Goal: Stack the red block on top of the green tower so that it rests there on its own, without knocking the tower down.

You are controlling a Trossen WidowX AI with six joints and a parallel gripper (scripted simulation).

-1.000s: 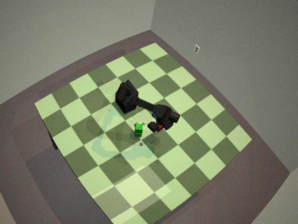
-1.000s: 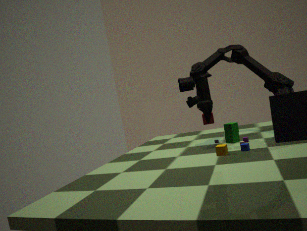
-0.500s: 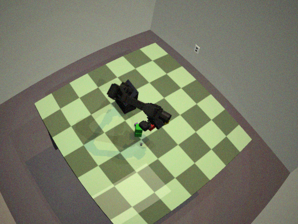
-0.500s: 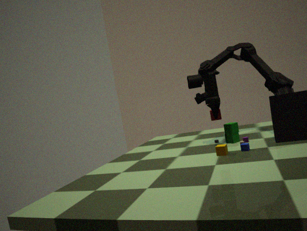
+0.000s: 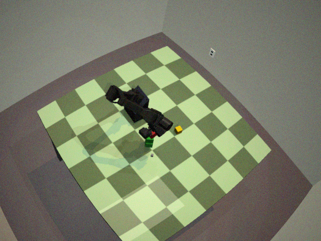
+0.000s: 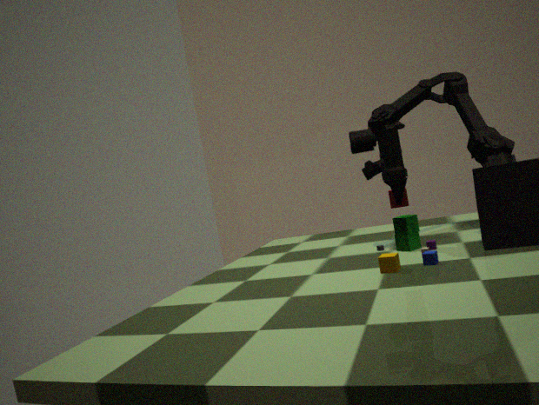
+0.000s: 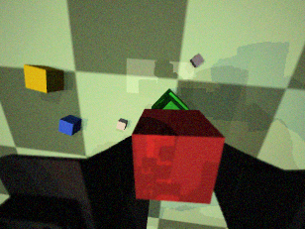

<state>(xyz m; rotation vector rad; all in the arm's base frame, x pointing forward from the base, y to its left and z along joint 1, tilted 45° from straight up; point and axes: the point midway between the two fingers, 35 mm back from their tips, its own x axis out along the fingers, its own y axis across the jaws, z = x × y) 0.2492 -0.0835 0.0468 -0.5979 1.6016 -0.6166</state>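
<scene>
Now: gripper tip 7 cm past the purple cube, 3 cm to the right of it and 12 cm above it. Round my gripper tip: tiny dark cube 7 cm ahead, 4 cm to the right, 12 cm below; red block 2 cm above; blue cube 5 cm behind, 19 cm to the left, 11 cm below.
</scene>
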